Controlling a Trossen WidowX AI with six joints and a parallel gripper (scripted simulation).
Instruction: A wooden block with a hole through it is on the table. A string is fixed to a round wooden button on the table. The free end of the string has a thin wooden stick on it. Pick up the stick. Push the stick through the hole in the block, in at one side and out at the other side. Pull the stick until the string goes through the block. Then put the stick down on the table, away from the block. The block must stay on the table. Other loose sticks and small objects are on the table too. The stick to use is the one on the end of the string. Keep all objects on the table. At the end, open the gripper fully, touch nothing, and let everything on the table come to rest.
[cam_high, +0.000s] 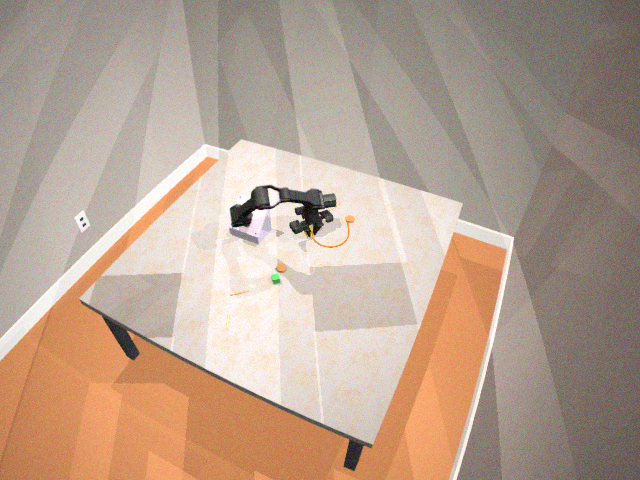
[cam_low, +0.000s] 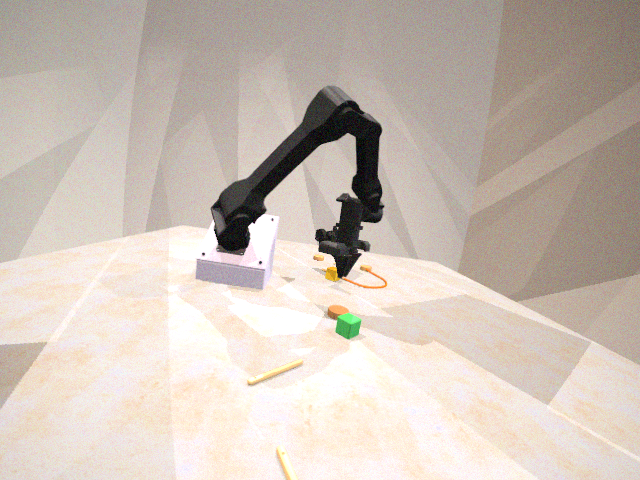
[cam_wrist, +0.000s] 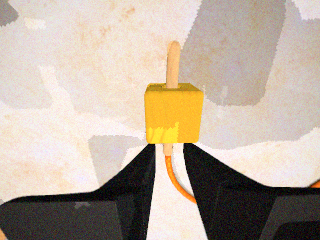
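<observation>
Right now the yellow wooden block is 20 mm to the left of my gripper tip and 20 mm behind it. From my gripper tip the other things lie so: thin wooden stick 10 mm to the left, 10 mm behind; then green cube 280 mm to the right, 20 mm behind.
</observation>
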